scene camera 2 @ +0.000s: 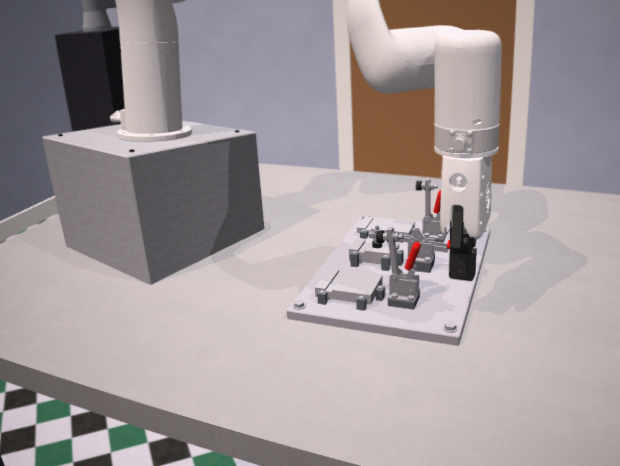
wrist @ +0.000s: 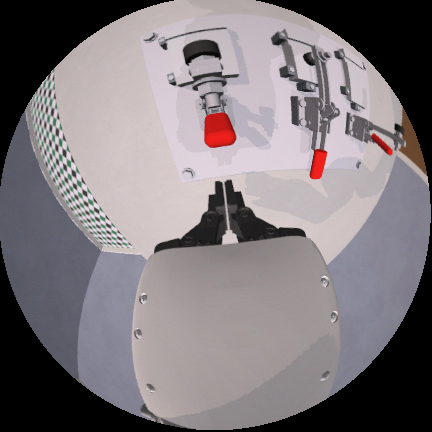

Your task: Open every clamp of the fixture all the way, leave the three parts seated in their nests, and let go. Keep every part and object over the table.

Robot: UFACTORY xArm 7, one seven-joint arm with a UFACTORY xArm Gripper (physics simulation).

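Places are measured from the arm's base along level axes (x right, y ahead, z up), in millimetres.
Pixels of known places: gripper, fingertip midpoint: (scene camera 2: pixel 462 277) (wrist: pixel 224 192); arm's base, origin of the base link: (scene camera 2: pixel 155 135).
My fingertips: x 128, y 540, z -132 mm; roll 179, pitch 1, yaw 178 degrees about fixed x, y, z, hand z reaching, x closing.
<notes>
For each thing: its top centre in the pictures, then the offset to it from my fingertips. "pt": a spot on its surface instead. Level surfaces: height alone.
- fixture plate, surface spot: (wrist: pixel 177 125) pt dy -71, dx +41, dz -50 mm
- middle clamp, middle of its top: (wrist: pixel 336 117) (scene camera 2: pixel 420 229) dy -79, dx -114, dz +11 mm
- middle part, middle of its top: (wrist: pixel 307 55) (scene camera 2: pixel 374 245) dy -151, dx -114, dz -24 mm
- table, its level: dz -65 mm
The fixture plate (scene camera 2: pixel 345 314) (wrist: pixel 177 125) carries three clamps with red handles. The near clamp (scene camera 2: pixel 403 288) has its arm upright; its red handle (scene camera 2: pixel 412 256) (wrist: pixel 220 131) leans up. The middle clamp (scene camera 2: pixel 422 258) (wrist: pixel 307 112) has its arm lying level over the middle part (scene camera 2: pixel 373 254) (wrist: pixel 299 67); its red handle (wrist: pixel 318 164) is mostly hidden by my gripper in the scene view. The far clamp's arm (scene camera 2: pixel 427 202) is upright. The near part (scene camera 2: pixel 354 285) and far part (scene camera 2: pixel 393 227) (wrist: pixel 354 82) sit in their nests. My gripper (scene camera 2: pixel 462 268) (wrist: pixel 224 192) is shut and empty, low at the plate's handle side.
The grey robot pedestal (scene camera 2: pixel 195 200) stands on the table (scene camera 2: pixel 200 340) to the left in the scene view. Bolt heads (scene camera 2: pixel 450 326) (wrist: pixel 188 173) stand at the plate corners. The upright near arm and its black tip (wrist: pixel 201 50) rise above the plate.
</notes>
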